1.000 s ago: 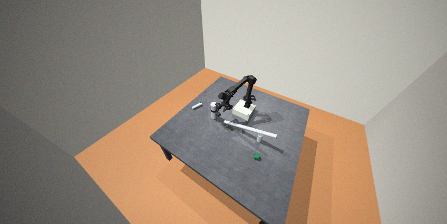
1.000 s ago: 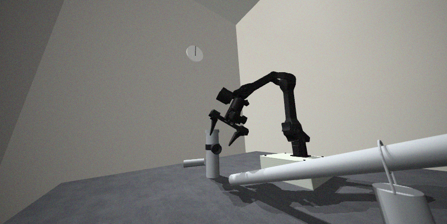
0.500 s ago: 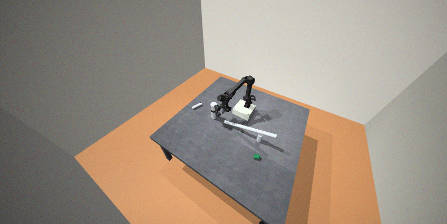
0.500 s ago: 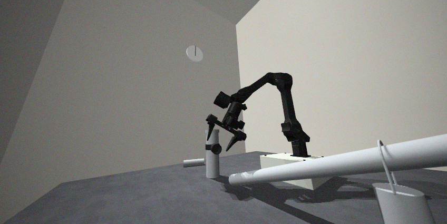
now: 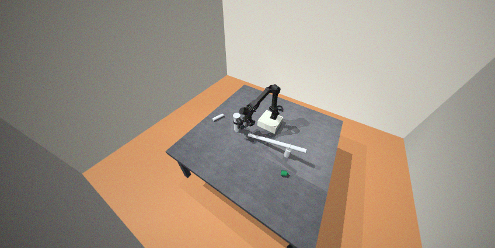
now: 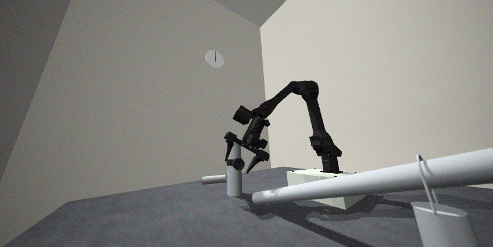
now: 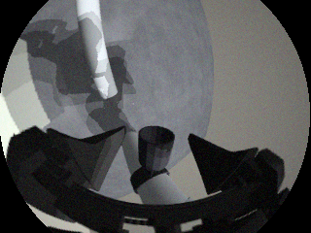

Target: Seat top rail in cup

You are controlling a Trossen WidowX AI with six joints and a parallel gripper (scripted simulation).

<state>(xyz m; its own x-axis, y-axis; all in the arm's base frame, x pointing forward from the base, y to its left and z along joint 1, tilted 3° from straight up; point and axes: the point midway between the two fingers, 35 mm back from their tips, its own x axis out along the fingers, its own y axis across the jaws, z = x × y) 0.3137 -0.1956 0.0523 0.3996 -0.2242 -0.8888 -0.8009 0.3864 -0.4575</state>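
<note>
Now: the dark rail-end cup 20 mm to the right of my gripper tip, 20 mm behind it and 10 mm above it. Also, from my gripper tip: short white tube (340 mm to the right, 100 mm below, 90 mm behind); short line post (460 mm to the left, 10 mm below, 10 mm behind); green piece (500 mm to the left, 170 mm ahead, 90 mm below).
</note>
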